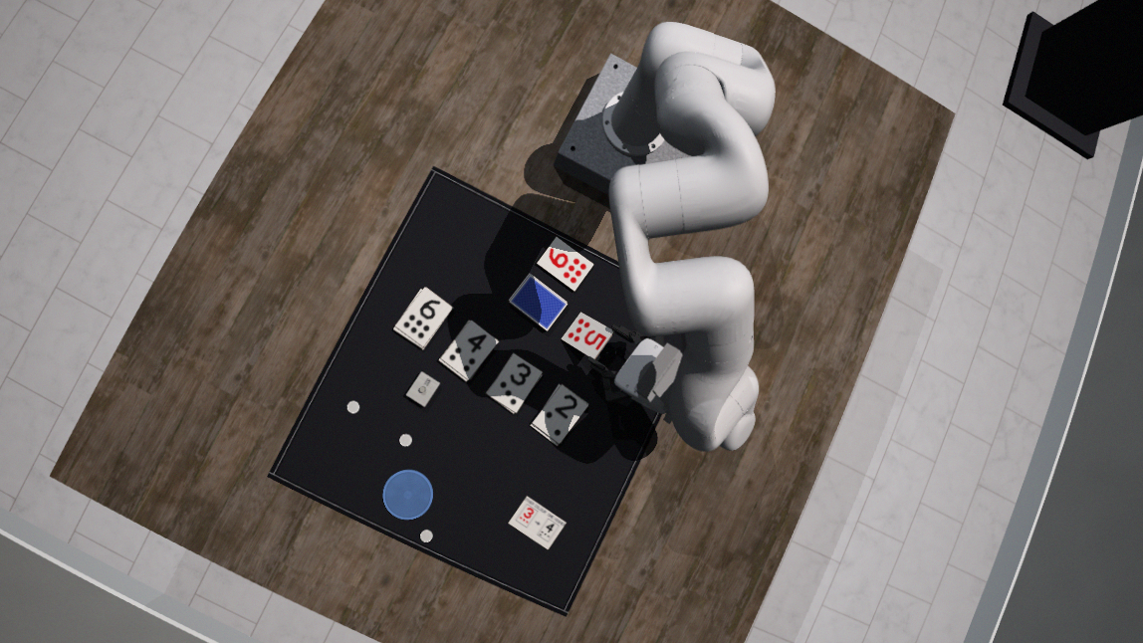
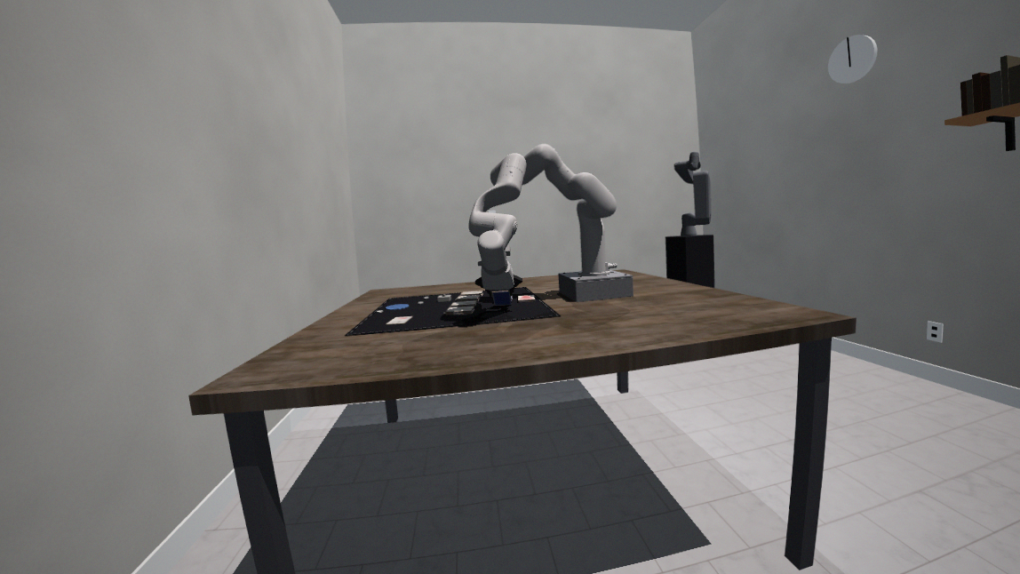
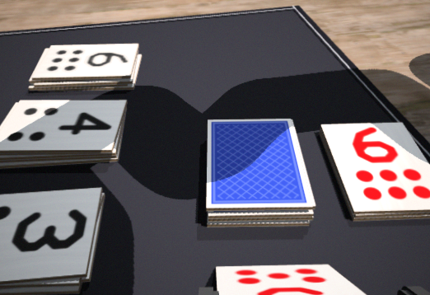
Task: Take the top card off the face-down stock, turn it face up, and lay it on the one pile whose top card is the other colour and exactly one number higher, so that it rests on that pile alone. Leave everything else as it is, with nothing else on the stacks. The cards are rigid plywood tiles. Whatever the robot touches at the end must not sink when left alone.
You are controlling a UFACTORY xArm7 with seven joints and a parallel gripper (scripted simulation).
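Right now the black 2 card is 140 mm ahead of my hand, 60 mm below it and 20 mm to the right of it. From my hand the other things lie so: black 4 card (220 mm to the right, 110 mm ahead, 50 mm below); then black 3 card (130 mm ahead, 120 mm to the right, 60 mm below); then black mat (150 mm ahead, 140 mm to the right, 80 mm below).
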